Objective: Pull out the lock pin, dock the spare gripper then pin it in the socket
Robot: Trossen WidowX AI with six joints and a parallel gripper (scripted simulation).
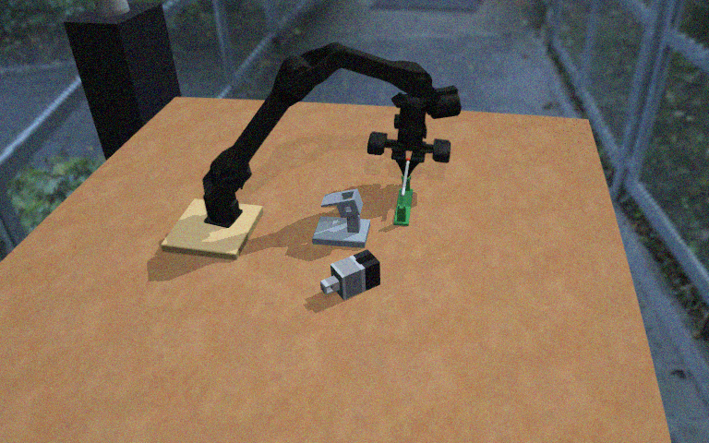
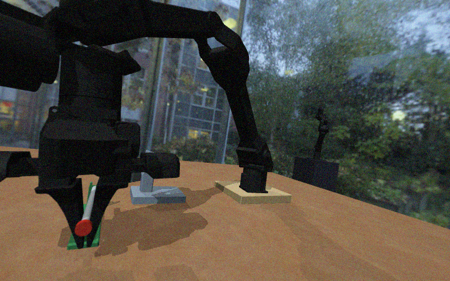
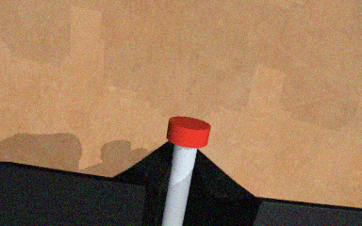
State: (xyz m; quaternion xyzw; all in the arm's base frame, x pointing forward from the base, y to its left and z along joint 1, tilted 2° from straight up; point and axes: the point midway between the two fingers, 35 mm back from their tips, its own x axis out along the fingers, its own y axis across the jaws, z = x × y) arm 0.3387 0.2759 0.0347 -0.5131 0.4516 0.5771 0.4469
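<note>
My gripper tip is now 2 cm short of the green cradle and 10 cm to the left of it. Round my gripper tip: socket 7 cm behind, 23 cm to the right, 3 cm above; spare gripper 39 cm to the right, 1 cm above.
</note>
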